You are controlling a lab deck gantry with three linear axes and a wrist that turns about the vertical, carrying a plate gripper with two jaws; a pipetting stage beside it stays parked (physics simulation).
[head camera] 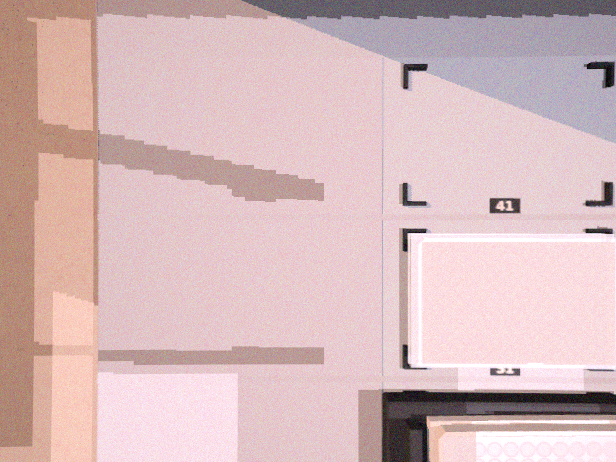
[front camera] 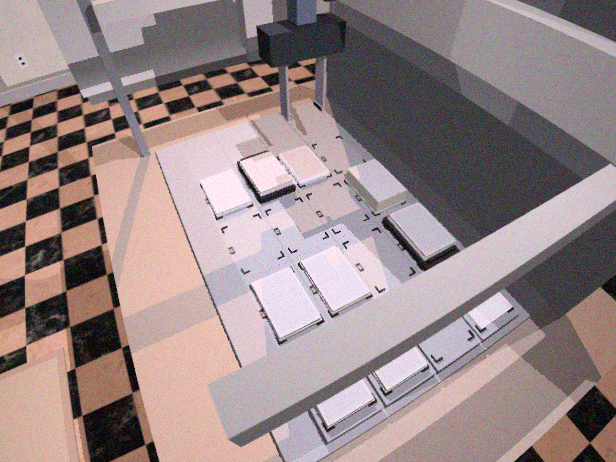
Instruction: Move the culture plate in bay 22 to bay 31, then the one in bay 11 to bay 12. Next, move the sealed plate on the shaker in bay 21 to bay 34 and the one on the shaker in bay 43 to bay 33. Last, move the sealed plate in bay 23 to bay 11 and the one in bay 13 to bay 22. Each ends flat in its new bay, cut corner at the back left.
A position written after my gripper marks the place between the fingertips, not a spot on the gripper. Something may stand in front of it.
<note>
In view: my gripper (front camera: 302,112), a tall pale block (front camera: 377,187), a bay 41 (head camera: 467,129) and a bay 22 (front camera: 300,228).
The head camera view does not show the tall pale block: it is out of frame.
</note>
